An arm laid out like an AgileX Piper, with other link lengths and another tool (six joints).
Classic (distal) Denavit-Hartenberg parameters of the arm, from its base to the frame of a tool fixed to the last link. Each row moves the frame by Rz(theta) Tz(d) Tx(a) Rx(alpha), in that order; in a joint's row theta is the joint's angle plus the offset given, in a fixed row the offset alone. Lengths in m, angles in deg.
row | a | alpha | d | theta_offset
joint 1 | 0 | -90 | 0.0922 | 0
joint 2 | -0.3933 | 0 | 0 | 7.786
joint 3 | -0.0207 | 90 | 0 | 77.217
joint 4 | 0 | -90 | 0.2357 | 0
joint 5 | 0 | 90 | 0 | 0
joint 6 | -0.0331 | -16.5 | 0.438 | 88.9
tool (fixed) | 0 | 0 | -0.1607 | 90
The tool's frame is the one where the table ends.
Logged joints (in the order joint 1, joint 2, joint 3, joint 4, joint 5, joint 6), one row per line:
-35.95 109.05 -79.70 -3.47 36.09 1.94
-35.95 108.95 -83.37 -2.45 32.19 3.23
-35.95 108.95 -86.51 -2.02 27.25 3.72
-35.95 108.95 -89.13 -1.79 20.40 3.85
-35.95 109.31 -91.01 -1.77 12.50 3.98
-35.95 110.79 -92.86 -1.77 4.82 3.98
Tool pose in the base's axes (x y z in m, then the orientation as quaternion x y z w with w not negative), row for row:
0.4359 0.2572 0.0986 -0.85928 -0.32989 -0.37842 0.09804
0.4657 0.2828 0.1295 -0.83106 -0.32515 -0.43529 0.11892
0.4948 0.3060 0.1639 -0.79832 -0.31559 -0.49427 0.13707
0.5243 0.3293 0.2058 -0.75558 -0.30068 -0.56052 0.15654
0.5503 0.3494 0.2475 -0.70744 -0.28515 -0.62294 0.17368
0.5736 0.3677 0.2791 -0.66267 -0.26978 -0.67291 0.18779
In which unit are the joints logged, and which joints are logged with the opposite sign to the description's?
The joints are logged in degrees. Opposite sign: joint 1, joint 6.
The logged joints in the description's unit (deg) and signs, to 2 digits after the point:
35.95 109.05 -79.70 -3.47 36.09 -1.94
35.95 108.95 -83.37 -2.45 32.19 -3.23
35.95 108.95 -86.51 -2.02 27.25 -3.72
35.95 108.95 -89.13 -1.79 20.40 -3.85
35.95 109.31 -91.01 -1.77 12.50 -3.98
35.95 110.79 -92.86 -1.77 4.82 -3.98

